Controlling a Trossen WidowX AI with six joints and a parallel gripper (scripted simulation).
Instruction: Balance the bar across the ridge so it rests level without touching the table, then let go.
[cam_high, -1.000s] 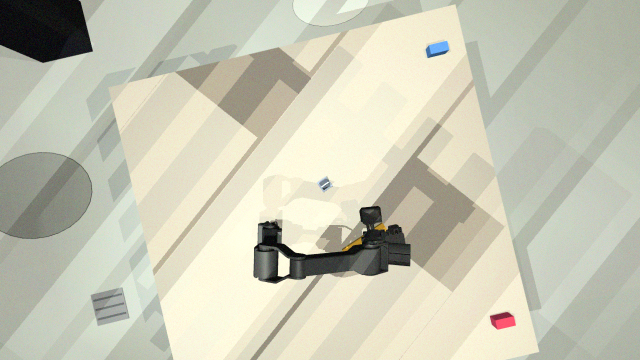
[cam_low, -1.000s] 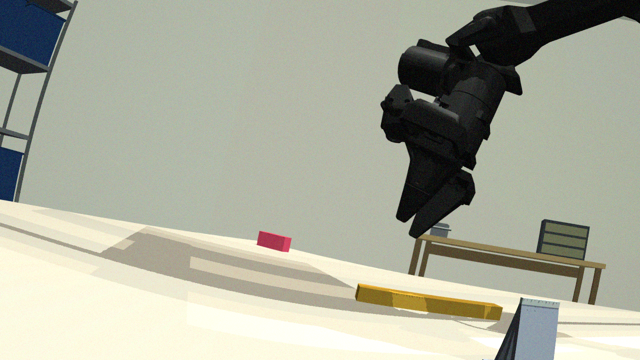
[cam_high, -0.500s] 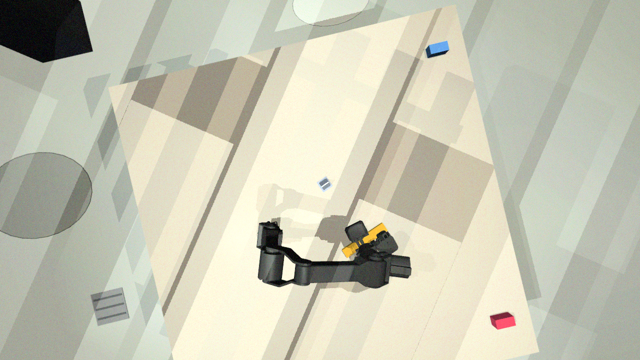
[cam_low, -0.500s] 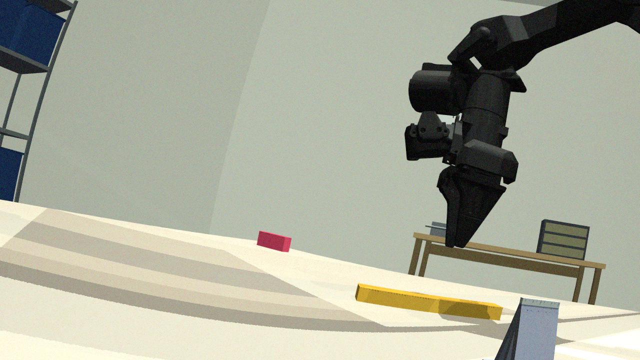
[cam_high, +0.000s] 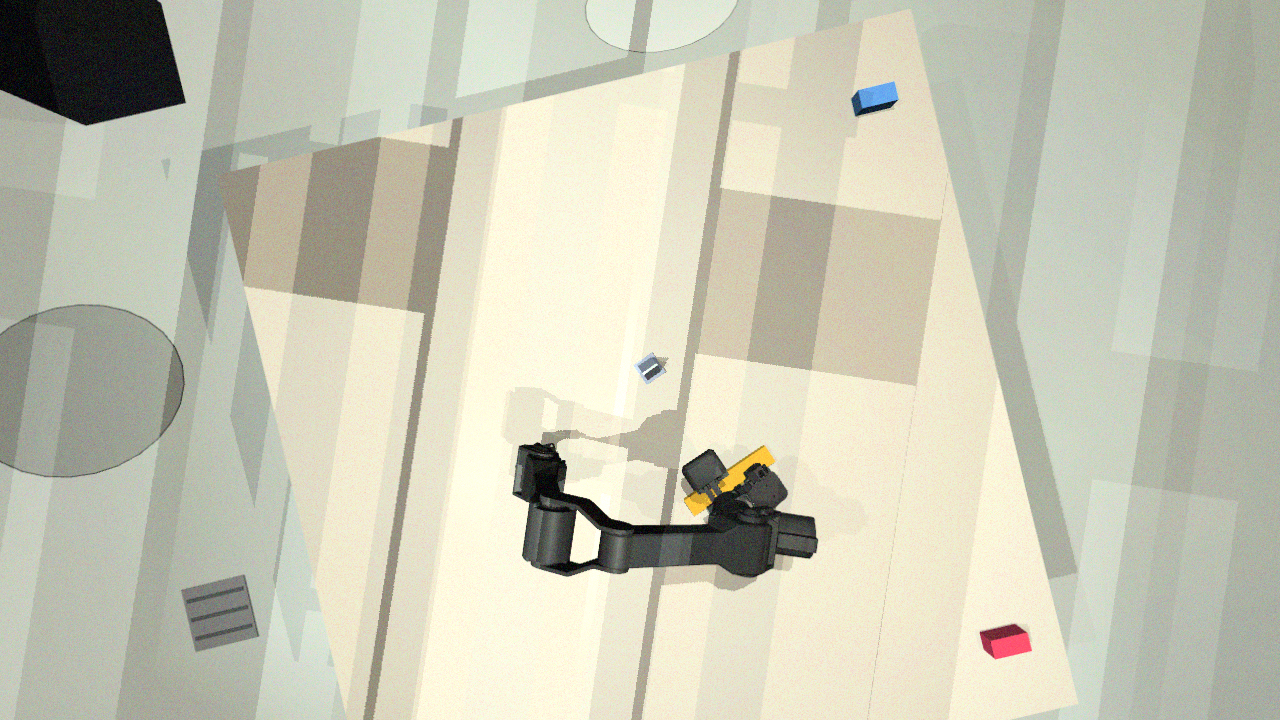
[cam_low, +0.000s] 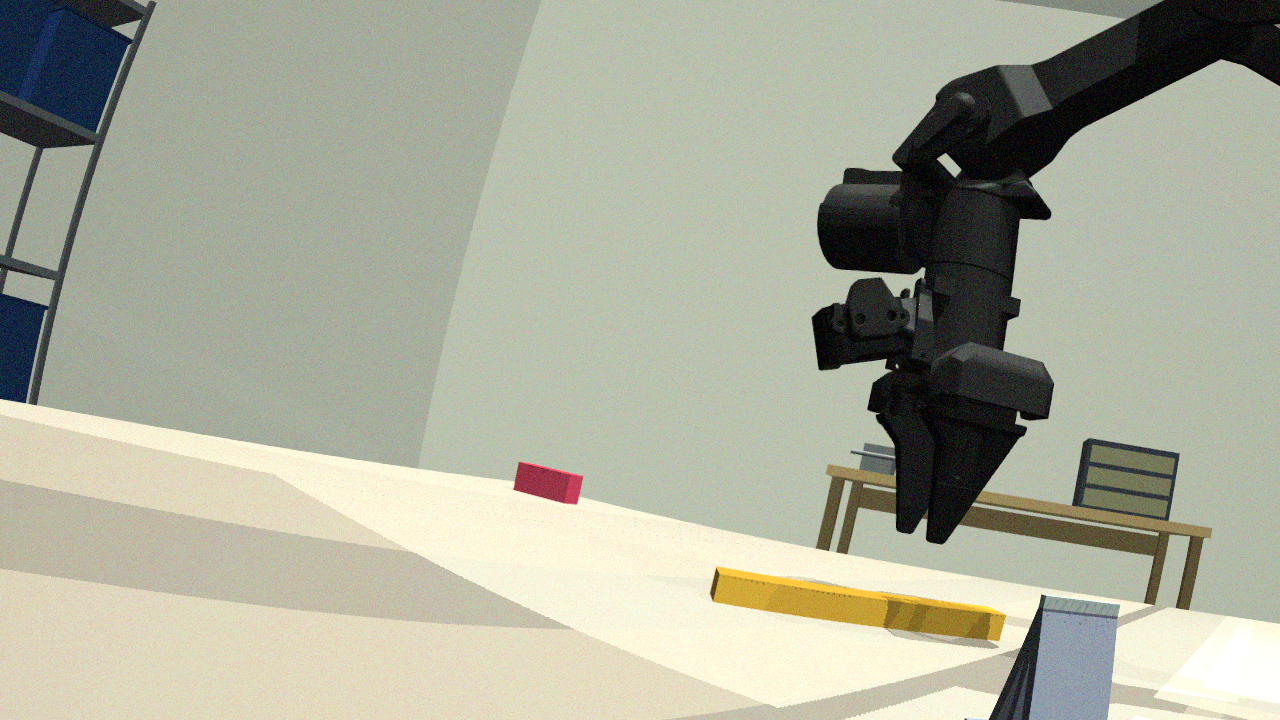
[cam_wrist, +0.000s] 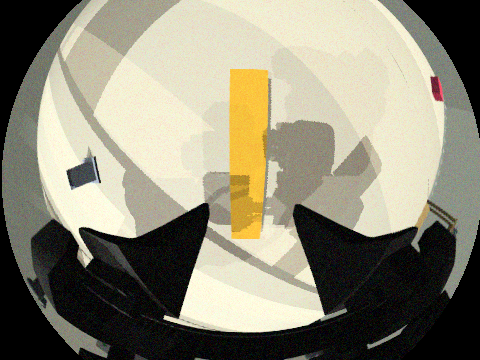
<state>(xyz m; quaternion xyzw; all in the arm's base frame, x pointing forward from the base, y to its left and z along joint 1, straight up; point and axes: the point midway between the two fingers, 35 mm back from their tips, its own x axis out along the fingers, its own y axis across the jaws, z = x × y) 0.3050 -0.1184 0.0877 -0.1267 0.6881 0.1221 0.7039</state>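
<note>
The yellow bar is 5 cm below my gripper tip, 2 cm ahead of it and 1 cm to the left of it. The rest, counted from my gripper tip: blue block: 62 cm to the left, 43 cm ahead, 4 cm below; red block: 43 cm ahead, 38 cm to the right, 4 cm below; grey ridge: 24 cm to the left, 7 cm behind.
</note>
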